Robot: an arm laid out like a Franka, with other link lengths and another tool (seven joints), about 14 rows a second.
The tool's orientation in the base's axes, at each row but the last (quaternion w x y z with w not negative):
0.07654 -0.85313 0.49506 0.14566
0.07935 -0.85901 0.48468 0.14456
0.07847 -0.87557 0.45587 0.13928
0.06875 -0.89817 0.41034 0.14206
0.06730 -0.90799 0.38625 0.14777
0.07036 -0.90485 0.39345 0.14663
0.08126 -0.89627 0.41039 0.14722
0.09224 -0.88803 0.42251 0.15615
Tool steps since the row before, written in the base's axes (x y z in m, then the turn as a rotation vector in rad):
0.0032 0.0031 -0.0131 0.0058 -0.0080 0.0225
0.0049 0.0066 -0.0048 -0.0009 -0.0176 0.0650
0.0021 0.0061 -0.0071 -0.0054 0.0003 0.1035
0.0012 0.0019 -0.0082 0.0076 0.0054 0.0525
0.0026 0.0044 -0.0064 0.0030 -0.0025 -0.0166
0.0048 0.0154 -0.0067 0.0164 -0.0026 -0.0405
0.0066 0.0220 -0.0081 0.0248 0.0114 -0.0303
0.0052 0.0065 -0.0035 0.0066 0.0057 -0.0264
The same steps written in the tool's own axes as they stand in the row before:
0.0032 -0.0045 0.0127 0.0020 -0.0007 -0.0245
-0.0014 -0.0076 0.0055 -0.0073 0.0101 -0.0662
-0.0014 -0.0051 0.0080 -0.0358 0.0032 -0.0972
0.0019 -0.0021 0.0080 -0.0155 -0.0096 -0.0501
0.0008 -0.0049 0.0065 0.0090 -0.0003 0.0145
-0.0054 -0.0139 0.0091 0.0254 -0.0098 0.0343
-0.0089 -0.0191 0.0122 0.0173 -0.0255 0.0267
-0.0004 -0.0080 0.0042 0.0092 -0.0079 0.0250

